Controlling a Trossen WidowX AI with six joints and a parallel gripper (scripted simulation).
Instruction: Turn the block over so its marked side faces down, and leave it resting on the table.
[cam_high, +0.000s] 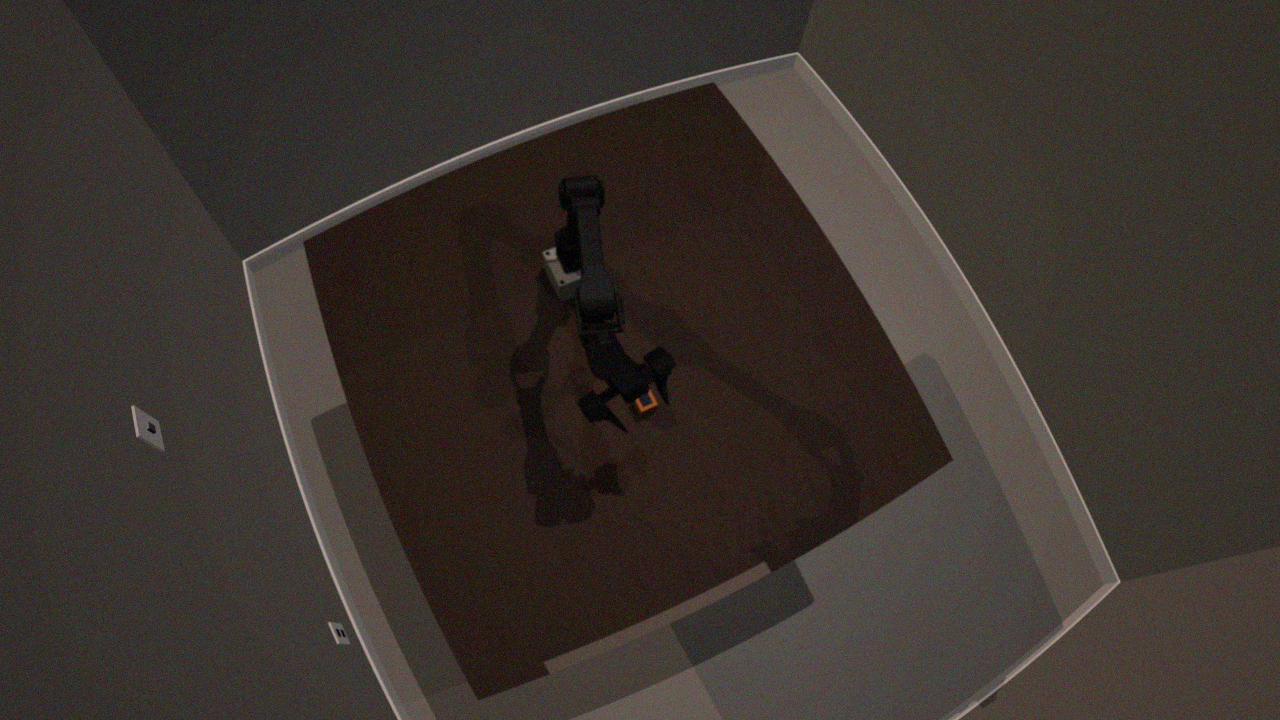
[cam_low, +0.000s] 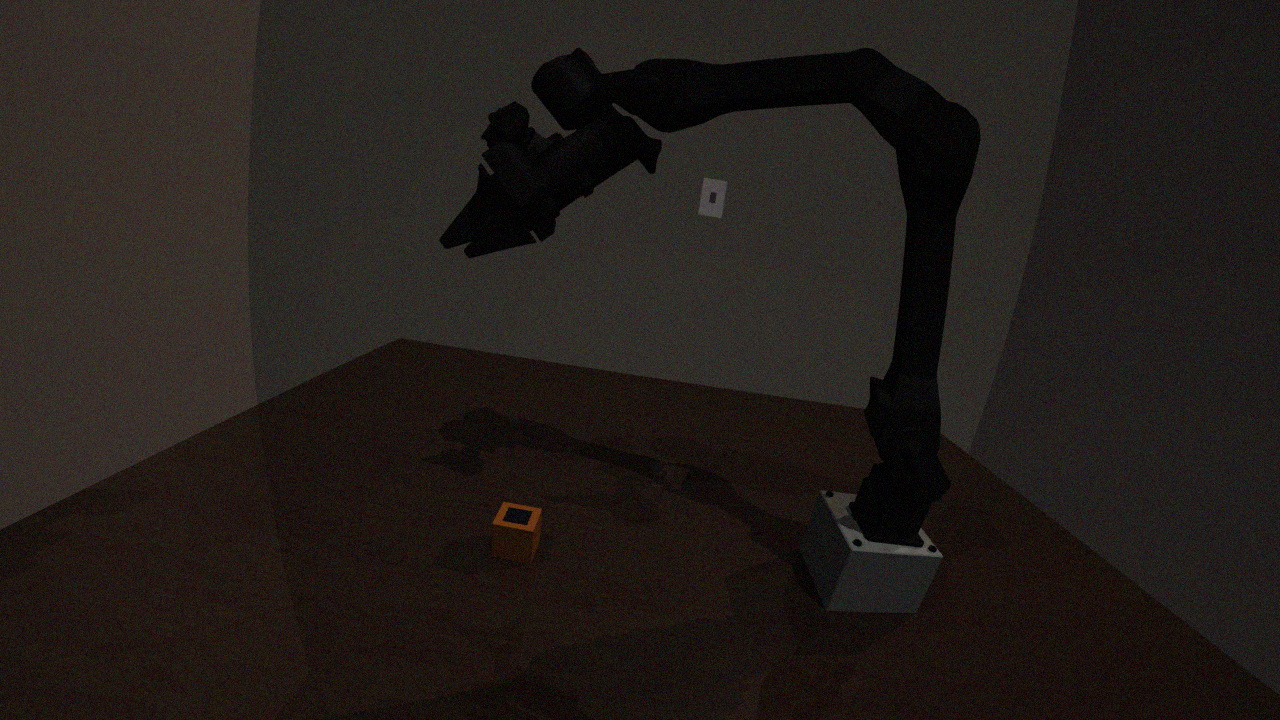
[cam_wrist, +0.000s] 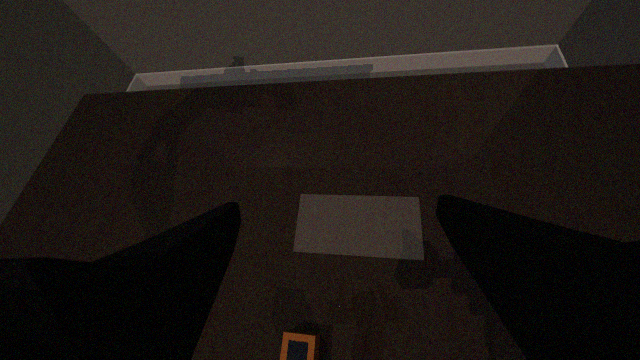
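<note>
My gripper tip is now 10 cm past the orange block, 6 cm to the right of it and 25 cm above it.
</note>
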